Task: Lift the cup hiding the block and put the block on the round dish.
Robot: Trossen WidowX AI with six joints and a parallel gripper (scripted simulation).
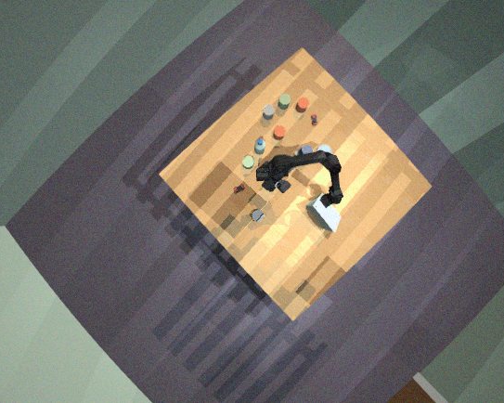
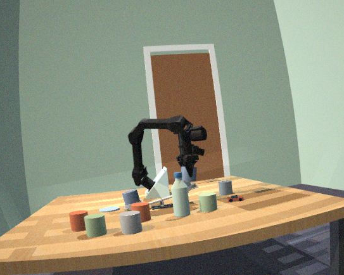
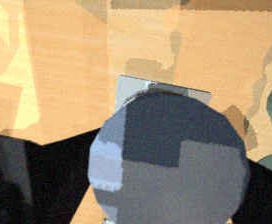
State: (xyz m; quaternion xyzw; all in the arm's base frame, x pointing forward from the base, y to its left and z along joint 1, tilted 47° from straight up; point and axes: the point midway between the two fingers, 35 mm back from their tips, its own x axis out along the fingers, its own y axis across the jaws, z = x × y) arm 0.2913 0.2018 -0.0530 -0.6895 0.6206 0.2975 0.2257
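The small balance lies 1 cm ahead of my gripper tip, 14 cm to the right of it and 10 cm below it. Also, from my gripper tip: pale round dish 5 cm behind, 39 cm to the right, 12 cm below; bottle 21 cm ahead, 7 cm to the right, 1 cm below; cup 2 cm to the left, 1 cm above.
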